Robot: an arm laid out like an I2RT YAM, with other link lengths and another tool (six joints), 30 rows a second.
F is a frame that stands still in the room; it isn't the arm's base.
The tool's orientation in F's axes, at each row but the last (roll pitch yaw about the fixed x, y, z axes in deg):
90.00, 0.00, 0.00
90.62, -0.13, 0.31
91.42, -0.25, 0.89
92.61, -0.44, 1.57
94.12, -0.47, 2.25
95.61, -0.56, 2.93
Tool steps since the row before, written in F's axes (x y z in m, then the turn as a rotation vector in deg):
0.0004, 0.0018, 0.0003, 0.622, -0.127, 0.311
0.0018, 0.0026, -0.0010, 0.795, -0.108, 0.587
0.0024, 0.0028, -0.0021, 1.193, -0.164, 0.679
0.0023, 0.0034, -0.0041, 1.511, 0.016, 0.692
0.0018, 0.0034, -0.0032, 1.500, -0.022, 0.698
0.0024, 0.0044, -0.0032, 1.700, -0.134, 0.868
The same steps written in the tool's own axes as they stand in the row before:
0.0004, 0.0003, -0.0018, 0.622, 0.311, 0.127
0.0018, -0.0010, -0.0026, 0.796, 0.586, 0.106
0.0024, -0.0022, -0.0027, 1.193, 0.678, 0.166
0.0024, -0.0043, -0.0031, 1.516, 0.681, -0.006
0.0019, -0.0034, -0.0031, 1.504, 0.690, 0.031
0.0026, -0.0036, -0.0039, 1.699, 0.869, 0.136

